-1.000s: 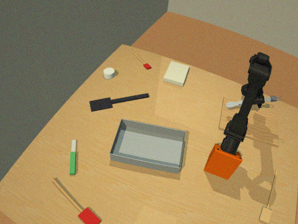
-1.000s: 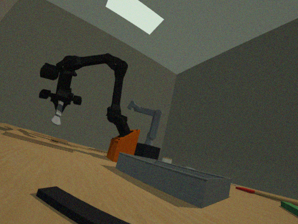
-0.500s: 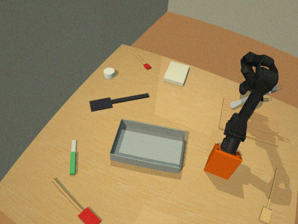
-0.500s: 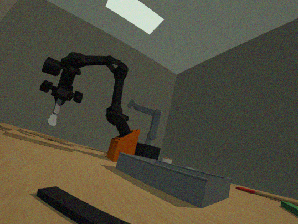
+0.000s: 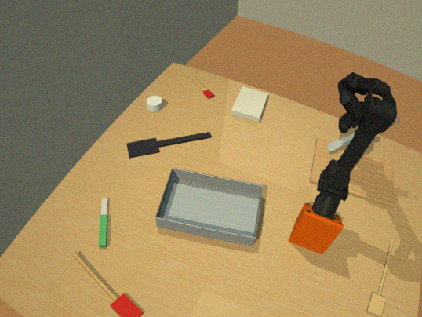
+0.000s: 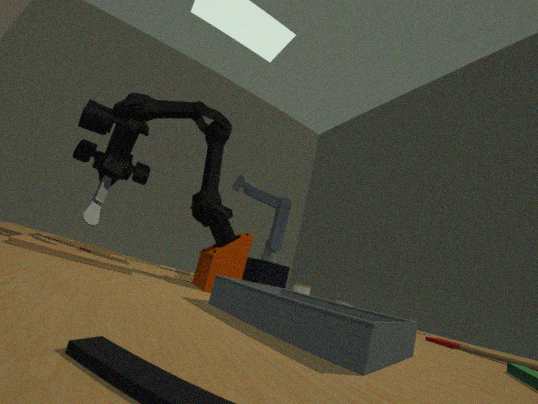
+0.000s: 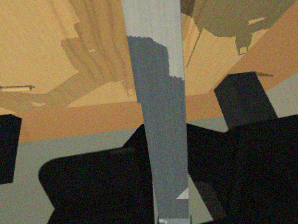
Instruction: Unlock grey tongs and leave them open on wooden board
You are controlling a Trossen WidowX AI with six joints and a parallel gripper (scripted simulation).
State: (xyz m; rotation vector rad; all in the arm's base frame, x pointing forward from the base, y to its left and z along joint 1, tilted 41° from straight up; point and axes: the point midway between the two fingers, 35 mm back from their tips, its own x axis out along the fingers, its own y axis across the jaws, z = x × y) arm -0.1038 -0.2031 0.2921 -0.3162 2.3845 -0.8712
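The wooden board is 180 mm below my gripper tip. From my gripper tip the other things lie so: grey roasting tin (470 mm ahead, 370 mm to the left, 170 mm below); black spatula (730 mm ahead, 160 mm to the left, 190 mm below); white block (490 mm ahead, 190 mm to the right, 180 mm below).
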